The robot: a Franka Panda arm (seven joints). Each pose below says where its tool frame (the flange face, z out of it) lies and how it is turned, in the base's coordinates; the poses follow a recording.
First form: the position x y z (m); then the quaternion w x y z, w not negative.
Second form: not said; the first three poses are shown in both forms.
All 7 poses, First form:
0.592 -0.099 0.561 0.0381 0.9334 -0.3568 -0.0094
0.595 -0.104 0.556 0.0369 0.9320 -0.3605 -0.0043
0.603 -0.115 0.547 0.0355 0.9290 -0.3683 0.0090
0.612 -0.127 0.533 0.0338 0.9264 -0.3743 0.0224
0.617 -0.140 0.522 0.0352 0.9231 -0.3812 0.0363
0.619 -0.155 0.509 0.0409 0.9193 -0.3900 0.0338
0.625 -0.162 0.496 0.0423 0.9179 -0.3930 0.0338
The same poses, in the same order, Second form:
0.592 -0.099 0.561 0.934 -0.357 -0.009 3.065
0.595 -0.104 0.556 0.933 -0.361 -0.004 3.068
0.603 -0.115 0.547 0.930 -0.369 0.009 3.071
0.612 -0.127 0.533 0.927 -0.375 0.022 3.074
0.617 -0.140 0.522 0.924 -0.381 0.036 3.071
0.619 -0.155 0.509 0.920 -0.390 0.034 3.060
0.625 -0.162 0.496 0.919 -0.393 0.034 3.057

